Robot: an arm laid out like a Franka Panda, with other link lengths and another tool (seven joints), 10 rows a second.
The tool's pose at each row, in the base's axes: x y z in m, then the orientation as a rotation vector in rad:
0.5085 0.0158 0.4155 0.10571 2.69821 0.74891
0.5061 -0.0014 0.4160 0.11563 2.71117 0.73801
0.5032 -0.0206 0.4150 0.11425 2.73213 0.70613
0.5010 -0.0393 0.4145 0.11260 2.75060 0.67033
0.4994 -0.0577 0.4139 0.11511 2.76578 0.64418
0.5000 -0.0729 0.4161 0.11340 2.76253 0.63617
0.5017 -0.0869 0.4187 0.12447 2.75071 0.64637
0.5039 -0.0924 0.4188 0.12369 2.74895 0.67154
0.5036 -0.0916 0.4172 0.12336 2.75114 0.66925
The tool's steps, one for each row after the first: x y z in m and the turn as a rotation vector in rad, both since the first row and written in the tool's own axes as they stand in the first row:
-0.0006 -0.0145 -0.0096 0.01116 0.00790 0.00733
-0.0007 -0.0314 -0.0191 0.03638 0.02001 0.00492
-0.0014 -0.0477 -0.0286 0.06350 0.02932 0.00129
-0.0027 -0.0637 -0.0376 0.08401 0.03745 0.00157
-0.0063 -0.0757 -0.0466 0.08846 0.03289 -0.00162
-0.0110 -0.0864 -0.0549 0.08074 0.02230 0.00515
-0.0139 -0.0911 -0.0570 0.06369 0.02639 0.00861
-0.0130 -0.0912 -0.0554 0.06560 0.02799 0.00844

